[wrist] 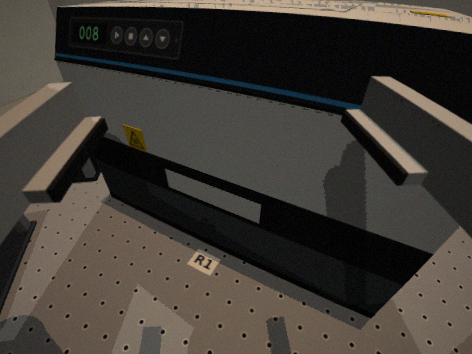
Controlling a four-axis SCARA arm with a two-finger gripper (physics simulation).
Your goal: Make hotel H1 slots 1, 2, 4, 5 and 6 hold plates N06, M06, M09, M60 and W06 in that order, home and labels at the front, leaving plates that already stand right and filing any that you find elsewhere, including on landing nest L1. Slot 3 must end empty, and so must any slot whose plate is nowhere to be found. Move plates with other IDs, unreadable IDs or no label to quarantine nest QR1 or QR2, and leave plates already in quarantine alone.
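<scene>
My gripper [227, 100] is open, with its two fingers wide apart at the left and right of the wrist view and no plate between them. Behind and below the fingers stands a grey and black instrument [240, 125]. A label reading R1 [203, 262] lies on the perforated deck in front of it. The hotel H1, its plates, landing nest L1 and the quarantine nests QR1 and QR2 cannot be made out in this view.
The instrument has a display [89, 33] reading 008, round buttons, a yellow warning sticker [135, 138] and a low dark front with a pale slot-like opening [215, 195]. Part of a dark object [15, 260] shows at the left edge. Shadows fall on the perforated deck [165, 250].
</scene>
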